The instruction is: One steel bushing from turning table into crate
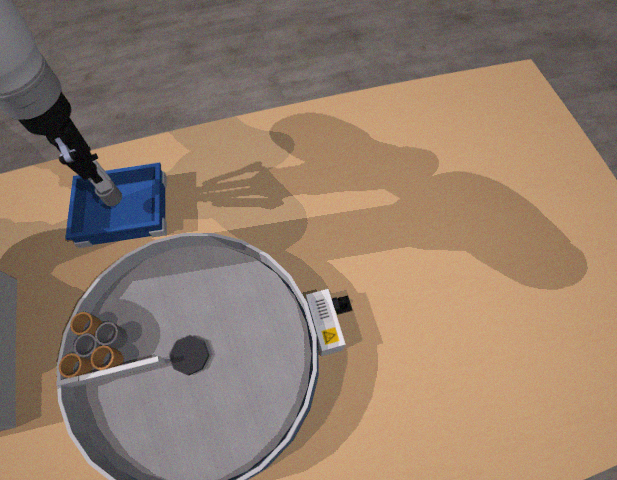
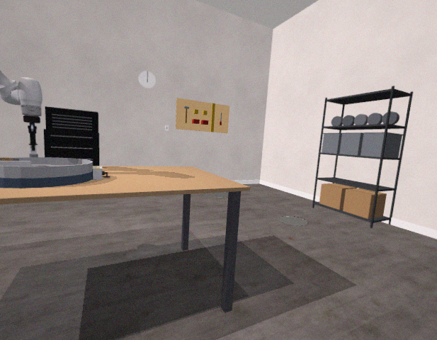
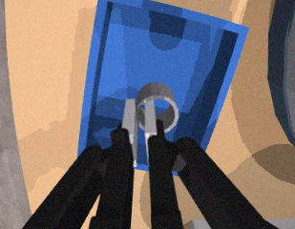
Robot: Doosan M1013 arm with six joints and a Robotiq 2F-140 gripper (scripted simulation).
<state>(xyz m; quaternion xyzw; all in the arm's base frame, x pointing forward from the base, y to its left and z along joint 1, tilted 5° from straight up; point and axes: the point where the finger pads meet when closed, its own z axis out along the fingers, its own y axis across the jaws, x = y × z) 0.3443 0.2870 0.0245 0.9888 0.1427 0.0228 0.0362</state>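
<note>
Now: the blue crate 9 cm below my hand and 1 cm to the right of it. The rest, counted from my hand: turning table: 35 cm to the right, 14 cm ahead, 6 cm below.
</note>
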